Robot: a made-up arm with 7 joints. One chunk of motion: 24 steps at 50 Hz.
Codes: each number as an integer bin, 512 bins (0 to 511) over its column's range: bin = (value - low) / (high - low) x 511, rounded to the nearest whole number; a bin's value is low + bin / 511 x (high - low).
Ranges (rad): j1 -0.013..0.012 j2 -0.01..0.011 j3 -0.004..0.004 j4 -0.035..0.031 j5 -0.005..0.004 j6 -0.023..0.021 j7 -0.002..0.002
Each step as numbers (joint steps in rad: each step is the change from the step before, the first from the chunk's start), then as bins.
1 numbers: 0.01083 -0.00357 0.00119 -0.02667 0.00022 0.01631 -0.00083
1 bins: 487 156 332 64 296 457 149
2 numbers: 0.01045 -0.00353 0.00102 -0.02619 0.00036 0.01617 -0.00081
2 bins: 479 157 321 68 304 455 152
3 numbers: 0.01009 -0.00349 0.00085 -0.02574 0.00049 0.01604 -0.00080
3 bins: 472 158 310 72 312 453 153
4 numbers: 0.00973 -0.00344 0.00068 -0.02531 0.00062 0.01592 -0.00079
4 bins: 465 160 299 75 319 452 155
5 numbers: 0.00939 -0.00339 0.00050 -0.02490 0.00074 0.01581 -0.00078
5 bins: 458 161 287 78 326 451 156
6 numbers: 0.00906 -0.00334 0.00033 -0.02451 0.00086 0.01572 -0.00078
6 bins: 451 162 277 81 333 450 156
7 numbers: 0.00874 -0.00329 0.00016 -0.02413 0.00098 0.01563 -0.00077
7 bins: 444 163 266 84 340 449 157
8 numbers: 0.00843 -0.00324 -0.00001 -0.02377 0.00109 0.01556 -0.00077
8 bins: 438 164 255 87 346 448 157
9 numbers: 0.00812 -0.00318 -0.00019 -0.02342 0.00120 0.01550 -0.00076
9 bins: 432 166 243 90 352 447 158
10 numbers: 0.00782 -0.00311 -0.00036 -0.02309 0.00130 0.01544 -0.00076
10 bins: 426 168 233 92 358 446 158
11 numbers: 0.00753 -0.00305 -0.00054 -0.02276 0.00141 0.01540 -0.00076
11 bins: 420 169 221 95 364 446 158
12 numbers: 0.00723 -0.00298 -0.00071 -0.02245 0.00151 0.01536 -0.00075
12 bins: 414 171 210 97 370 445 160
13 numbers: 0.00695 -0.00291 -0.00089 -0.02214 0.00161 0.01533 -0.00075
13 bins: 408 173 199 100 375 445 160
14 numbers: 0.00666 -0.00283 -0.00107 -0.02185 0.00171 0.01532 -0.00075
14 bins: 402 174 187 102 381 445 160
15 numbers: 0.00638 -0.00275 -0.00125 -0.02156 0.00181 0.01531 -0.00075
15 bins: 396 176 176 104 387 445 160
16 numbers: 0.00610 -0.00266 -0.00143 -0.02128 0.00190 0.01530 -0.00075
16 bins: 390 179 164 106 392 445 160
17 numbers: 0.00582 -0.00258 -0.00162 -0.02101 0.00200 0.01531 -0.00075
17 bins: 385 181 152 108 397 445 160
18 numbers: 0.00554 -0.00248 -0.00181 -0.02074 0.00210 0.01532 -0.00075
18 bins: 379 183 140 110 403 445 160
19 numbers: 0.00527 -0.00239 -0.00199 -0.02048 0.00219 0.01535 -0.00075
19 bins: 373 185 128 112 408 445 160
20 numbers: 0.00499 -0.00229 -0.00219 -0.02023 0.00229 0.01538 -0.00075
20 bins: 368 188 116 114 414 446 160
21 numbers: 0.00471 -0.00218 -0.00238 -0.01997 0.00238 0.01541 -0.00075
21 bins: 362 190 103 116 419 446 160
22 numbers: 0.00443 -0.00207 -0.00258 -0.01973 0.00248 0.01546 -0.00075
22 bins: 356 193 91 118 425 447 160
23 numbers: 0.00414 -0.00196 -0.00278 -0.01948 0.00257 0.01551 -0.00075
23 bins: 350 196 78 120 430 447 160
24 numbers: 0.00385 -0.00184 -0.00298 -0.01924 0.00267 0.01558 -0.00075
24 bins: 344 199 65 122 435 448 160
